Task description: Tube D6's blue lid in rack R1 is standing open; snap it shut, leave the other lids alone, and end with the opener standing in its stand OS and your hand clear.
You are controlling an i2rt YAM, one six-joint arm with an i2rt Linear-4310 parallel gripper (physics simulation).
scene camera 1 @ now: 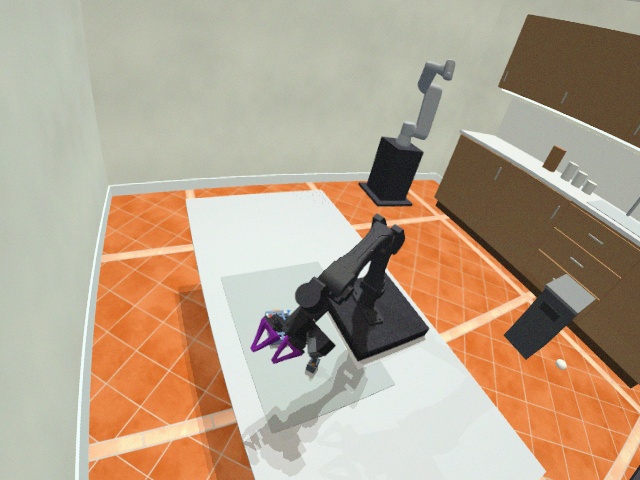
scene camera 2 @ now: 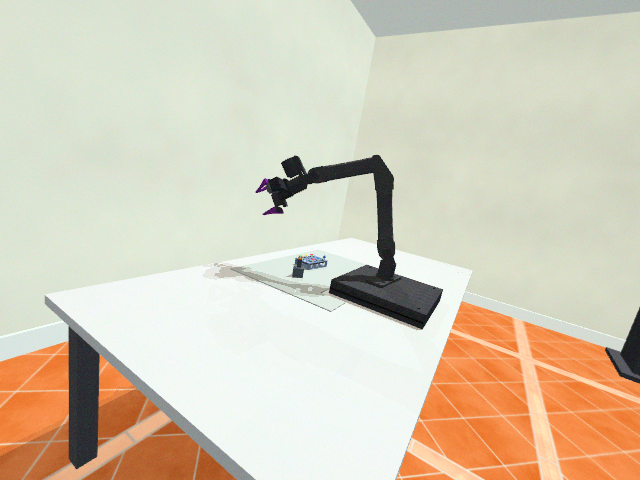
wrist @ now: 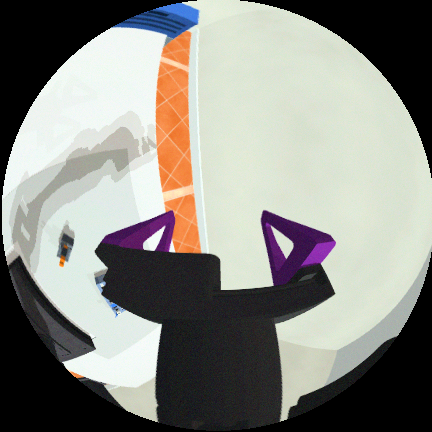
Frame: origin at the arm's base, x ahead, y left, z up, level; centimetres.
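Seen in the pictures: gripper, fingertip midpoint: (scene camera 1: 262, 356) (scene camera 2: 259, 203) (wrist: 217, 214); arm's base at its link origin: (scene camera 1: 365, 304) (scene camera 2: 384, 280).
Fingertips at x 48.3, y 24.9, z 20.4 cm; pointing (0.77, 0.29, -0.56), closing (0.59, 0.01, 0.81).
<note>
Pixels of each thing's top centre, then the offset from my fingertips to it. "*": a spot on its surface instead. Level surfaces: height alone.
- Rack R1 at its top centre: (wrist: 122, 303) (scene camera 1: 280, 319) (scene camera 2: 313, 253) dx -13.4, dy -24.1, dz -19.6 cm
- small blue piece at a spot on its surface: (scene camera 2: 324, 257) * dx -17.5, dy -27.3, dz -20.7 cm
- orange-tipped opener at its top centre: (wrist: 61, 262) (scene camera 2: 300, 255) dx -20.0, dy -6.3, dz -16.8 cm
- pale mat at its surface level: dz -25.4 cm
- white table at its surface level: dz -25.6 cm
Rack R1 (scene camera 1: 278, 313) (scene camera 2: 314, 262) (wrist: 99, 281) stands on the mat, with small coloured lids on top. The arm partly hides it in scene camera 1 and the wrist view. In scene camera 2 a small blue piece (scene camera 2: 324, 257) sticks up at its right end; I cannot tell if it is D6's lid. The dark stand OS (scene camera 1: 311, 367) (scene camera 2: 298, 272) (wrist: 66, 241) is beside the rack, with the orange-tipped opener (scene camera 2: 299, 259) (wrist: 62, 261) upright in it. My gripper (scene camera 1: 263, 355) (scene camera 2: 260, 203) (wrist: 217, 214) is open and empty, high above the table, pointing outward toward the wall.
The pale mat (scene camera 1: 289, 403) (scene camera 2: 325, 303) lies on the white table (scene camera 1: 232, 227) (scene camera 2: 248, 372). My arm's black base (scene camera 1: 400, 330) (scene camera 2: 382, 299) stands at the mat's edge. A grey robot arm (scene camera 1: 429, 111) on a black pedestal (scene camera 1: 395, 170) stands on the floor beyond the table.
</note>
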